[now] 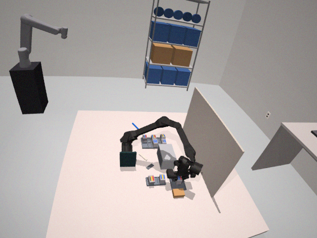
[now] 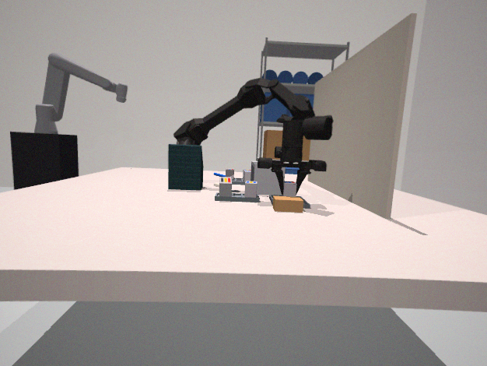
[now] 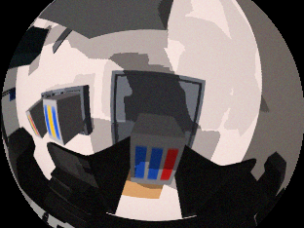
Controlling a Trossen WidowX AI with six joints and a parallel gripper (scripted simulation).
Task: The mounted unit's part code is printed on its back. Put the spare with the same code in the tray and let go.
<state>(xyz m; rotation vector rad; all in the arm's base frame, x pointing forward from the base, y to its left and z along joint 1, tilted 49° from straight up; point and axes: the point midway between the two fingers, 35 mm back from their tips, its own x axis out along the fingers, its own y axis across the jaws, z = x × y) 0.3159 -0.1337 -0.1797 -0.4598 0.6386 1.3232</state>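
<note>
My gripper tip is now 20 mm above the dark tray. The rest, counted from my gripper tip: rack (140 mm behind, 40 mm to the left, 20 mm below); orange block (90 mm to the right, 30 mm behind, 10 mm below); grey mounted unit (210 mm to the left, 30 mm above, 20 mm behind).
</note>
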